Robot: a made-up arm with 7 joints. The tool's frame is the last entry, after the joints.
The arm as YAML. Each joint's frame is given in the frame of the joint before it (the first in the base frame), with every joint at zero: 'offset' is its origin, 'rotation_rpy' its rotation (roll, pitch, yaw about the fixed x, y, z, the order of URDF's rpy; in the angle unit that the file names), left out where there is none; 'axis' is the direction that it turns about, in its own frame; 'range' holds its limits. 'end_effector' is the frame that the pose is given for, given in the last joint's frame.
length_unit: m
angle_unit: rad
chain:
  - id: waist
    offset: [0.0, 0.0, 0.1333]
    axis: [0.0, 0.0, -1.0]
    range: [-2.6, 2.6]
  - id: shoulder
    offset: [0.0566, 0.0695, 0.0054]
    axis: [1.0, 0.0, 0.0]
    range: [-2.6, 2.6]
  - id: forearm
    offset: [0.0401, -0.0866, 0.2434]
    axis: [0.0, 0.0, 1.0]
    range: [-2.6, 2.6]
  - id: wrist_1
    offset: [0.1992, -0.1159, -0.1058]
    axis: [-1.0, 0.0, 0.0]
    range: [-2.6, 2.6]
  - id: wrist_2
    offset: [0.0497, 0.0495, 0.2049]
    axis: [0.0, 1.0, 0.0]
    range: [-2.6, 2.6]
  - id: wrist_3
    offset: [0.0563, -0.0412, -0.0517]
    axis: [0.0, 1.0, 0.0]
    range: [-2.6, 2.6]
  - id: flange
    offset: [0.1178, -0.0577, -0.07]
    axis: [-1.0, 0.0, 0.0]
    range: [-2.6, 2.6]
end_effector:
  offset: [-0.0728, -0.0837, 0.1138]
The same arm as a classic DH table. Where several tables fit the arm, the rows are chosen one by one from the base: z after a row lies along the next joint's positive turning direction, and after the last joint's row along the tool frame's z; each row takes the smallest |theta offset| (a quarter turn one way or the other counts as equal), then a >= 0, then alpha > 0; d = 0 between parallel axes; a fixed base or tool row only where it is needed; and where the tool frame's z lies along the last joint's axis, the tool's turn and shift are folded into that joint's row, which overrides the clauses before.
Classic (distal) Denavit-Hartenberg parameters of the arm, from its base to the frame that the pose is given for. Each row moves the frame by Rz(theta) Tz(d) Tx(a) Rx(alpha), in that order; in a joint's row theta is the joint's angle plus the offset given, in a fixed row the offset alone. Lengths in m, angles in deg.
base (fixed): a 0; alpha 180; d 0; theta offset 0
waist: a 0.0695; alpha -90; d -0.1387; theta offset -90
shoulder: a -0.0866; alpha -90; d 0.0967; theta offset 0
forearm: a -0.1159; alpha -90; d 0.1376; theta offset 0
wrist_1: a 0.2049; alpha -90; d -0.2489; theta offset -90
wrist_2: a -0.0764; alpha 0; d 0; theta offset -47.44
wrist_3: a -0.07; alpha 90; d -0.0494; theta offset 47.44
flange: a 0.0837; alpha -90; d -0.045; theta offset -90
tool (fixed): a 0; alpha 0; d 0.1138; theta offset 90
Joint limits (deg, base to tool): -148.97..148.97 -148.97..148.97 -148.97..148.97 -148.97..148.97 -148.97..148.97 -148.97..148.97 -148.97..148.97

